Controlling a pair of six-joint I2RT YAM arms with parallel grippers.
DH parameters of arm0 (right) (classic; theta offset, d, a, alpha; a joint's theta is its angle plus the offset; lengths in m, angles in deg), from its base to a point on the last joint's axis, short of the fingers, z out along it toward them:
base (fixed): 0 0 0 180
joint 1: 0 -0.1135 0.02 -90
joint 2: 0 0 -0.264 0
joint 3: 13.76 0 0.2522 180
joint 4: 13.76 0 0.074 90
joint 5: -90 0 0 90
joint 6: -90 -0.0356 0 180
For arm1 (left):
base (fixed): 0 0 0 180
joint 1: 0 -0.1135 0.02 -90
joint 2: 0 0 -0.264 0
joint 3: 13.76 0 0.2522 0
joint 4: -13.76 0 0.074 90
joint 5: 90 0 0 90
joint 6: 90 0.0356 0 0
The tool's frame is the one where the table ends.
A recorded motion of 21 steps. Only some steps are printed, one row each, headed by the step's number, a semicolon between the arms.
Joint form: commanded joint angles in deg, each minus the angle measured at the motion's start. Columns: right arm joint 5, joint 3, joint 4, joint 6, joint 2, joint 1; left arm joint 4, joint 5, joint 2, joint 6, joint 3, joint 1.
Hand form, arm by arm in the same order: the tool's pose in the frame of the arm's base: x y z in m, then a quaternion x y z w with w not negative. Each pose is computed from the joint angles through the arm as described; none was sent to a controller.
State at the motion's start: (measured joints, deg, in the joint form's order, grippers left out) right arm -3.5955 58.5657 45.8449 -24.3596 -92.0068 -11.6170; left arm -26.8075 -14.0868 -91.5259 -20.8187 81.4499 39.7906
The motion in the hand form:
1: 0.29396 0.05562 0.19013 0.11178 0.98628 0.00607 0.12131; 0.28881 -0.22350 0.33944 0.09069 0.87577 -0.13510 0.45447
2: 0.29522 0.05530 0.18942 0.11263 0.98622 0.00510 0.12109; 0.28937 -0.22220 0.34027 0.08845 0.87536 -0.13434 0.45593
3: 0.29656 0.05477 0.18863 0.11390 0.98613 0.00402 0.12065; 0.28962 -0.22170 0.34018 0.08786 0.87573 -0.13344 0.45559
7: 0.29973 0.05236 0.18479 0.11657 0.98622 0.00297 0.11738; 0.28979 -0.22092 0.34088 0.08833 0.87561 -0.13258 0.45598
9: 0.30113 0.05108 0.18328 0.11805 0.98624 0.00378 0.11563; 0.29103 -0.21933 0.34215 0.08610 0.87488 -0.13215 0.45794
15: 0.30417 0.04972 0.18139 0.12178 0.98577 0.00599 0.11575; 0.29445 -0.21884 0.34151 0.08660 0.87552 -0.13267 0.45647
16: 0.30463 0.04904 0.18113 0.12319 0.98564 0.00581 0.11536; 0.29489 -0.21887 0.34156 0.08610 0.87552 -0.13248 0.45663
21: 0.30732 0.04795 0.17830 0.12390 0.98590 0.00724 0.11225; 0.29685 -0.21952 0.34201 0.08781 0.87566 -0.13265 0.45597
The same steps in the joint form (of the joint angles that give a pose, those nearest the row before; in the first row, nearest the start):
1: 0.08 2.23 -1.72 0.71 -1.15 0.48; 0.69 0.29 0.54 0.86 1.12 -0.72
2: -0.01 2.41 -1.81 0.72 -1.48 0.58; 0.71 0.20 0.64 0.85 1.16 -0.93
3: -0.10 2.60 -1.89 0.72 -1.82 0.72; 0.61 0.17 0.64 0.85 1.17 -1.01
7: -0.01 2.79 -2.32 0.96 -2.81 1.29; 0.48 0.20 0.70 1.02 1.26 -1.13
9: 0.19 2.89 -2.47 1.07 -3.23 1.59; 0.52 0.21 0.74 1.09 1.43 -1.45
15: 0.46 3.20 -2.95 0.98 -3.93 1.97; 0.53 0.71 0.20 1.30 1.86 -1.88
16: 0.47 3.27 -2.95 0.96 -4.04 2.11; 0.53 0.69 0.12 1.28 1.95 -1.92
21: 0.79 3.56 -3.22 1.15 -4.88 2.43; 0.35 0.94 -0.32 1.50 2.53 -2.05

